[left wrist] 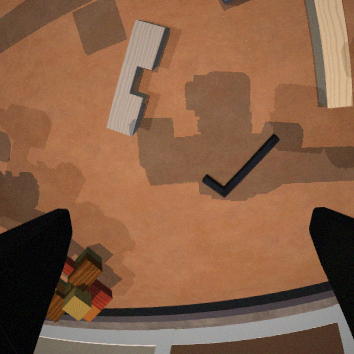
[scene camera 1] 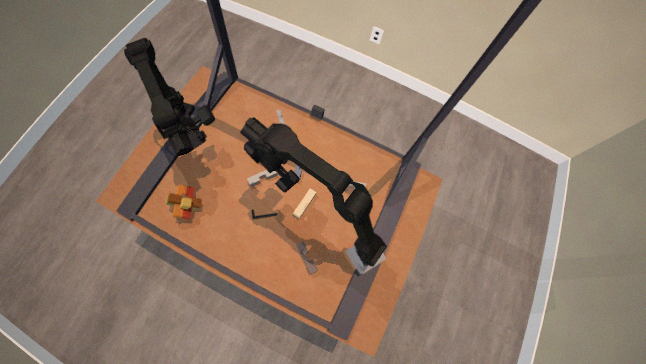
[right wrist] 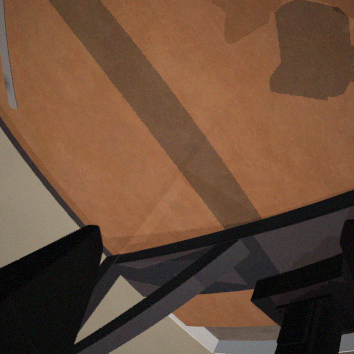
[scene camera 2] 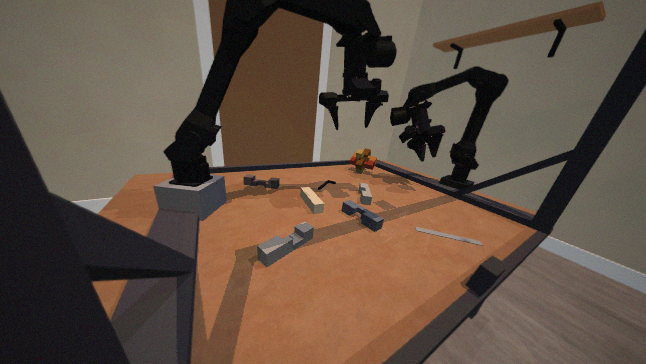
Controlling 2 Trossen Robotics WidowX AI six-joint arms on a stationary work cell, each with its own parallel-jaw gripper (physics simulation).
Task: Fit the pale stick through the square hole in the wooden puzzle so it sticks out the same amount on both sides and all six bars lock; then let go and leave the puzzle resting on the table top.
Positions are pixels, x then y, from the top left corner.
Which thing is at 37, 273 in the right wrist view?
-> My right gripper.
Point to a dark frame with posts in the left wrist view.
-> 295, 296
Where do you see a dark frame with posts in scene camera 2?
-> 61, 248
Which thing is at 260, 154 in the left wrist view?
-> A black L-shaped key.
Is my right gripper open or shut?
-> Open.
